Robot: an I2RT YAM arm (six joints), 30 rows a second.
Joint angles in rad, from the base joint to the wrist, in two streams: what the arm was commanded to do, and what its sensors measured. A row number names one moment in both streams.
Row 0, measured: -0.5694, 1.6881, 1.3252, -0.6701, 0.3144, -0.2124
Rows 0 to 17, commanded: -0.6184, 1.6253, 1.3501, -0.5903, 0.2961, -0.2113; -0.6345, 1.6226, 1.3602, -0.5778, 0.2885, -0.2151; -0.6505, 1.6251, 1.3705, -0.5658, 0.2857, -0.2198; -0.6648, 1.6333, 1.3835, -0.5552, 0.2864, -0.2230; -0.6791, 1.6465, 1.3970, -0.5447, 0.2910, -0.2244; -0.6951, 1.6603, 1.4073, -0.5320, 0.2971, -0.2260; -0.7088, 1.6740, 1.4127, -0.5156, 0.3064, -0.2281; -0.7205, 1.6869, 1.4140, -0.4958, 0.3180, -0.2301; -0.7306, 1.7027, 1.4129, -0.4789, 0.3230, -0.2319; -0.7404, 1.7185, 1.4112, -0.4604, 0.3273, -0.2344; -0.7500, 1.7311, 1.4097, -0.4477, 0.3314, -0.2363; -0.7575, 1.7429, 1.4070, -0.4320, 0.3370, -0.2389; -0.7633, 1.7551, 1.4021, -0.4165, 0.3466, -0.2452; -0.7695, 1.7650, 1.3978, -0.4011, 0.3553, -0.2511; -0.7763, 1.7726, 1.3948, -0.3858, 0.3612, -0.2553; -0.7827, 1.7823, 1.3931, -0.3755, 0.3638, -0.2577; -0.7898, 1.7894, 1.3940, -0.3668, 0.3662, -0.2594; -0.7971, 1.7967, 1.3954, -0.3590, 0.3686, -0.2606
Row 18, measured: -0.7760, 1.7726, 1.3815, -0.4437, 0.3404, -0.2424
